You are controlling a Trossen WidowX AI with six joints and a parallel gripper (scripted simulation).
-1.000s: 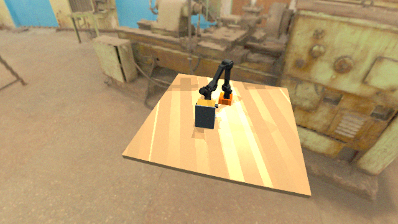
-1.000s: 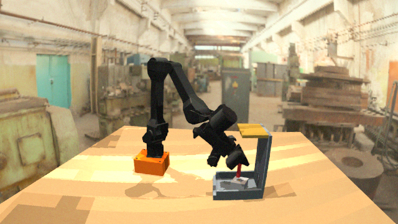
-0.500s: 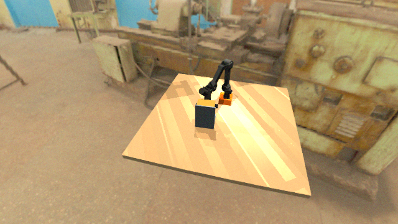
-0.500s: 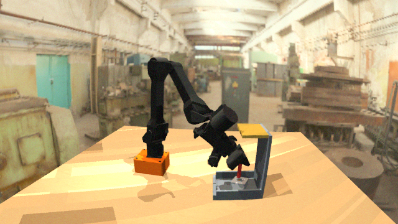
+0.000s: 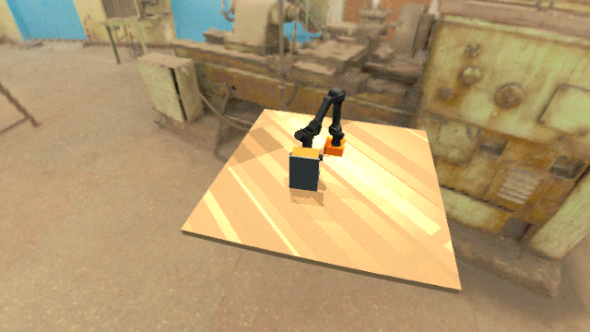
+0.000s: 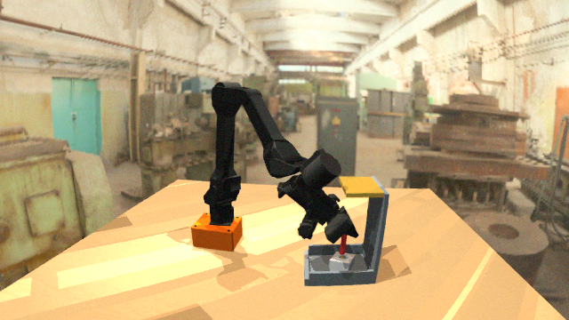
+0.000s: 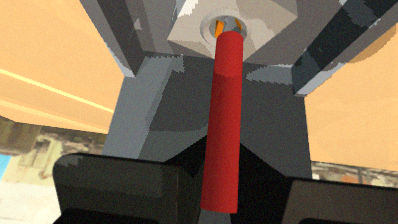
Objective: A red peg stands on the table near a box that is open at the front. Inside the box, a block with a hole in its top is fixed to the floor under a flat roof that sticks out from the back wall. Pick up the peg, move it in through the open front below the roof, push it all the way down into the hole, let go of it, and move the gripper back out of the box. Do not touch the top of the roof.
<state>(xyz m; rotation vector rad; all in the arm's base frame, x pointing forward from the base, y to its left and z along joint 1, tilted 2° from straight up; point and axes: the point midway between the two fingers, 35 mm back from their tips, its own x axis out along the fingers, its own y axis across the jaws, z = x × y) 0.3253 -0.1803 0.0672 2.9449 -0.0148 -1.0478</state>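
Now: gripper tip 40 mm short of the box back wall, 20 mm below it and 10 mm to the left of it. Round my gripper tip: yellow roof (130 mm above, 10 mm behind); red peg (30 mm behind, 10 mm below).
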